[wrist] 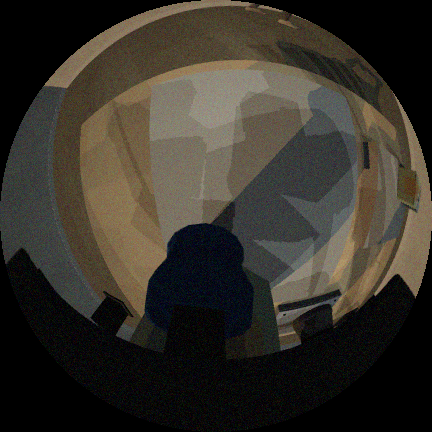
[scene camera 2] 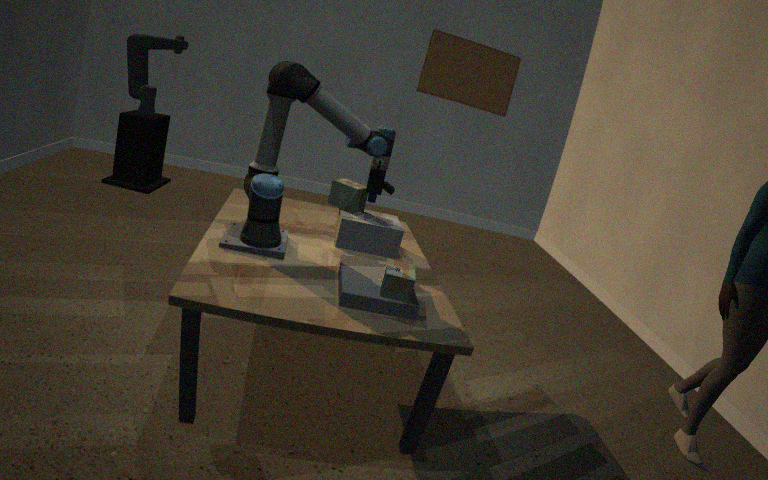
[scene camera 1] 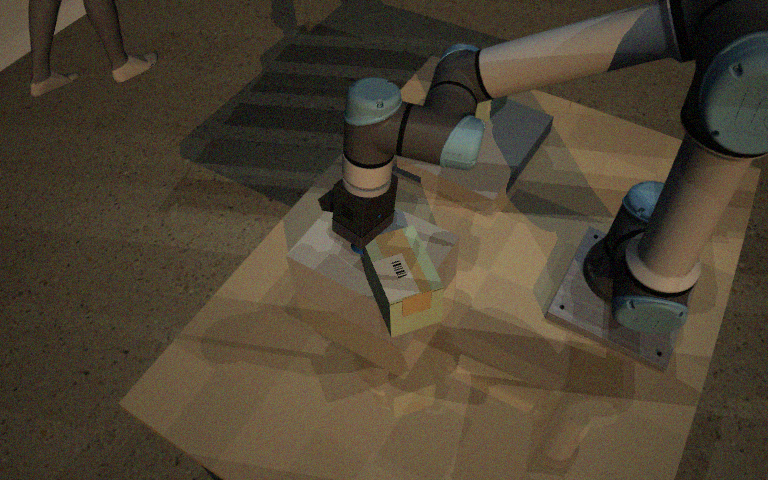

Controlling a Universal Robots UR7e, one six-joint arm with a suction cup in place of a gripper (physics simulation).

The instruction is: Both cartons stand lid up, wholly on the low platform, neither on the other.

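Seen in the pictures: hand, its tool point: (wrist: 203, 258) (scene camera 2: 371, 201); arm's base, origin of its link: (wrist: 311, 315) (scene camera 2: 260, 240).
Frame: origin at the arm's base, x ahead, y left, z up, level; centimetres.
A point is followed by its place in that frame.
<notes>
One carton (scene camera 1: 399, 269) {x 26.8, y 36.3, z 20.1 cm} (scene camera 2: 347, 195) {x 27.0, y 30.0, z 16.0 cm} stands lid up, barcode on top, at a corner of the tall grey block (scene camera 1: 312, 248) {x 47.0, y 36.2, z 9.7 cm} (scene camera 2: 369, 237) {x 39.2, y 19.0, z 4.4 cm} (wrist: 181, 160) {x 41.6, y 36.5, z 9.7 cm}. Its olive side shows behind the cup in the wrist view (wrist: 261, 314) {x 31.5, y 29.3, z 14.7 cm}. My suction cup (scene camera 1: 357, 250) (scene camera 2: 373, 200) (wrist: 205, 241) points down just beside this carton, close above the block's top, and holds nothing. The second carton (scene camera 2: 398, 281) {x 47.7, y -28.8, z 8.7 cm} (wrist: 407, 188) stands lid up on one end of the low grey platform (scene camera 1: 524, 129) {x 35.4, y -23.1, z 2.5 cm} (scene camera 2: 355, 281) {x 35.7, y -21.7, z 2.5 cm}. In scene camera 1 the arm hides it.
Both blocks stand on a wooden table (scene camera 1: 271, 403) {x 37.2, y 60.1, z -2.3 cm} (scene camera 2: 271, 289) {x 11.2, y -31.4, z -2.3 cm}. The arm's base plate (scene camera 1: 586, 305) {x 2.3, y 10.6, z 0.1 cm} (scene camera 2: 253, 245) {x -0.9, y -7.5, z 0.4 cm} is bolted to the table near them. A second dark robot on a pedestal (scene camera 2: 138, 144) stands by the far wall.
</notes>
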